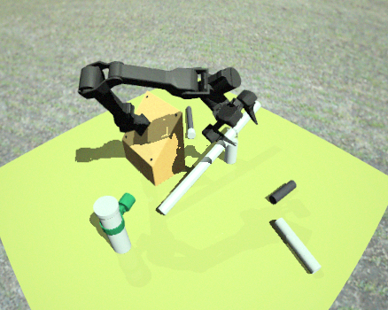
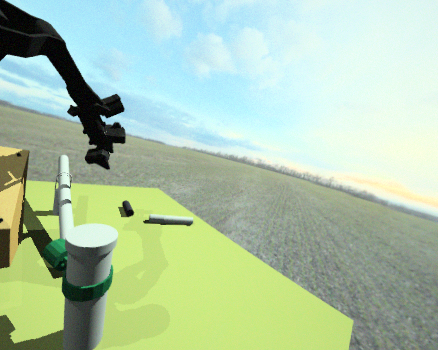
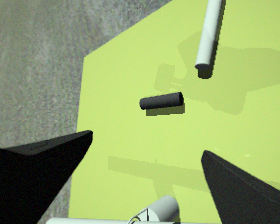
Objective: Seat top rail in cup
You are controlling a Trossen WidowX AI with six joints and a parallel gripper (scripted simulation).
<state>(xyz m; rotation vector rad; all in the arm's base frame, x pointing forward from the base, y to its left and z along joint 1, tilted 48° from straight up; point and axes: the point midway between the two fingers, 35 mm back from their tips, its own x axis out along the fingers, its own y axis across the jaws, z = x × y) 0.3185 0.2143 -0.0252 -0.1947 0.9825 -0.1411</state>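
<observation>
Now: the green rail-end cup 8 cm behind my gripper tip, 39 cm to the right of it and 12 cm below it. From my gripper tip the other things lie so: white tube 29 cm ahead, 2 cm to the right, 23 cm below; then short dark cylinder 12 cm ahead, 11 cm to the left, 23 cm below; then short post 14 cm behind, 8 cm to the left, 14 cm below.
</observation>
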